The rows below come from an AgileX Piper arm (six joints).
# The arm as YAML. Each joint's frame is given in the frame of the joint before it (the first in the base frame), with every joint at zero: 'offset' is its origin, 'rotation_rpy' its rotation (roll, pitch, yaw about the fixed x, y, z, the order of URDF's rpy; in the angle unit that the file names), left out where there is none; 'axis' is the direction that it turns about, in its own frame. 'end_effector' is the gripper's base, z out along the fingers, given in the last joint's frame.
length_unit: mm
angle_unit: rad
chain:
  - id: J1
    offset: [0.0, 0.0, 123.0]
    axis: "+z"
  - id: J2
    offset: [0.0, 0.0, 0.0]
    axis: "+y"
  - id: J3
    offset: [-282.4, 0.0, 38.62]
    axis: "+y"
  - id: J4
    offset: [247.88, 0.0, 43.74]
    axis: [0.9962, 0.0, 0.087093]
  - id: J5
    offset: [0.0, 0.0, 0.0]
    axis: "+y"
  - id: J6
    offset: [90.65, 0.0, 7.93]
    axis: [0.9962, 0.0, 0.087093]
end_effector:
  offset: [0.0, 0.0, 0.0]
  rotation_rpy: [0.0, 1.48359, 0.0]
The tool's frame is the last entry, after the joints.
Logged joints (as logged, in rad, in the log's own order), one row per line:
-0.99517, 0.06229, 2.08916, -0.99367, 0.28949, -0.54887
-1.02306, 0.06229, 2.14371, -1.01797, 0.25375, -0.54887
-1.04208, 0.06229, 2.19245, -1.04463, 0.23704, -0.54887
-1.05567, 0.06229, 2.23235, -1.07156, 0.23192, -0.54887
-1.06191, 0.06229, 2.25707, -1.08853, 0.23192, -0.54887
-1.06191, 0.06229, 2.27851, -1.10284, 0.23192, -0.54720
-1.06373, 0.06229, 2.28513, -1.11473, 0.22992, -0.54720
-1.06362, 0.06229, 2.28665, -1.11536, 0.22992, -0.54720
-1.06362, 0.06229, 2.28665, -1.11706, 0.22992, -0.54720
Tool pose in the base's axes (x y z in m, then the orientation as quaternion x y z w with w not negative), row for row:
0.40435, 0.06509, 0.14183, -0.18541, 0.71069, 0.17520, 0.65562
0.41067, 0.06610, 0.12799, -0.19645, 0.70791, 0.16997, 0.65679
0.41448, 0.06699, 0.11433, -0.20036, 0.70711, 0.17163, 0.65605
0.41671, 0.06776, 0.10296, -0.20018, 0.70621, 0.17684, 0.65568
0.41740, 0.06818, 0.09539, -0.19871, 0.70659, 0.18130, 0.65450
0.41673, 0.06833, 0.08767, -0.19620, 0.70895, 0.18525, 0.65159
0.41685, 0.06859, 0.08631, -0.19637, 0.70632, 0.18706, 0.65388
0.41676, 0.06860, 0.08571, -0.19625, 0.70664, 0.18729, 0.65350
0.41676, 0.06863, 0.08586, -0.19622, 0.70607, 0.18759, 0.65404
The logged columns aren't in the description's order. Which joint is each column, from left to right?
Columns, left to right: J3, J1, J2, J5, J6, J4.
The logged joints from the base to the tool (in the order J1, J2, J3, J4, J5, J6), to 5 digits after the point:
0.06229, 2.08916, -0.99517, -0.54887, -0.99367, 0.28949
0.06229, 2.14371, -1.02306, -0.54887, -1.01797, 0.25375
0.06229, 2.19245, -1.04208, -0.54887, -1.04463, 0.23704
0.06229, 2.23235, -1.05567, -0.54887, -1.07156, 0.23192
0.06229, 2.25707, -1.06191, -0.54887, -1.08853, 0.23192
0.06229, 2.27851, -1.06191, -0.54720, -1.10284, 0.23192
0.06229, 2.28513, -1.06373, -0.54720, -1.11473, 0.22992
0.06229, 2.28665, -1.06362, -0.54720, -1.11536, 0.22992
0.06229, 2.28665, -1.06362, -0.54720, -1.11706, 0.22992

